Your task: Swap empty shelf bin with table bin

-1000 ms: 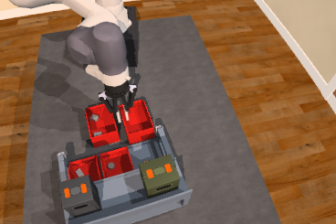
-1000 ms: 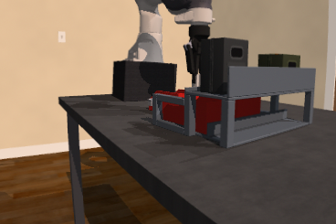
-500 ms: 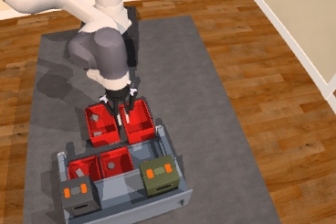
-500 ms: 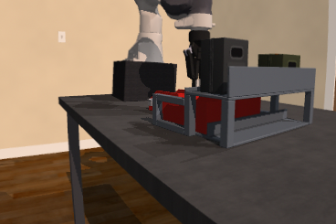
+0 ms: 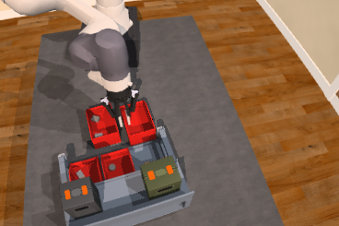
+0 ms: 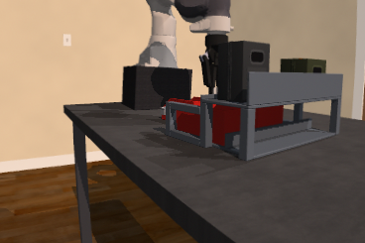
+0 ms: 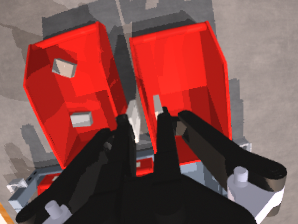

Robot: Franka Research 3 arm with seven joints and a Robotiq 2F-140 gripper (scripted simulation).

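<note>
My hand is 9 cm short of the shelf lip, 7 cm to the left of it and 7 cm above it. From my hand the other things lie so: grey box (27 cm ahead, 21 cm to the right, 9 cm above); olive box (29 cm ahead, 7 cm above, 2 cm to the left).
</note>
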